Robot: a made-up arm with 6 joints.
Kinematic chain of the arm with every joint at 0, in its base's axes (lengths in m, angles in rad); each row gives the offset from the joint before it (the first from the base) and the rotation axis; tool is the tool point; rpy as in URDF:
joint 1: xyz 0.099 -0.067 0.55 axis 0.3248 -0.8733 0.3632
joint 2: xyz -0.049 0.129 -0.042 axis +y
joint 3: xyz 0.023 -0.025 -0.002 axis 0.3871 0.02 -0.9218
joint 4: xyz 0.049 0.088 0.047 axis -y
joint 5: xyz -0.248 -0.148 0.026 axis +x
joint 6: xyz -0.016 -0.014 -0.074 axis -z
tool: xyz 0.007 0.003 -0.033 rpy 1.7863 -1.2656 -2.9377
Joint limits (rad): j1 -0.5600..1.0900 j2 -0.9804..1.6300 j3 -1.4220..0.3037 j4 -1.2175..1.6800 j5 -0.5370..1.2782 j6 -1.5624..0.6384
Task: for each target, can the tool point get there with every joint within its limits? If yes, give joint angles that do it. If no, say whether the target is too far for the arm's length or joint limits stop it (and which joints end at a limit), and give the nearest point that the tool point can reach.
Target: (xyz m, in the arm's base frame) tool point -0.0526 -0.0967 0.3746
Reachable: yes | joints -0.0158 -0.7262 -0.1342 0.0591 -0.3375 0.2554
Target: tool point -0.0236 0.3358 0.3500
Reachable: no: joint limits stop it (at a limit: joint 1, joint 3, joint 5, joint 6) | nearest point 0.0537 0.1670 0.3590 | short by 0.186 m
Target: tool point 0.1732 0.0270 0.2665
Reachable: yes | joints 0.8090 1.0654 -1.1012 1.2818 -0.3011 -0.3718
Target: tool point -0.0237 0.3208 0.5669
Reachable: no: joint limits stop it (at a limit: joint 1, joint 3, joint 5, joint 6) | nearest point -0.0457 0.1780 0.5995 | short by 0.148 m
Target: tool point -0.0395 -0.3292 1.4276
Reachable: no: too far | nearest point 0.0207 -0.0654 0.8023 | short by 0.681 m
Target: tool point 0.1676 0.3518 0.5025
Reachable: no: joint limits stop it (at a limit: joint 1, joint 2, joint 3, joint 5, joint 6) | nearest point 0.1604 0.1974 0.4940 | short by 0.155 m
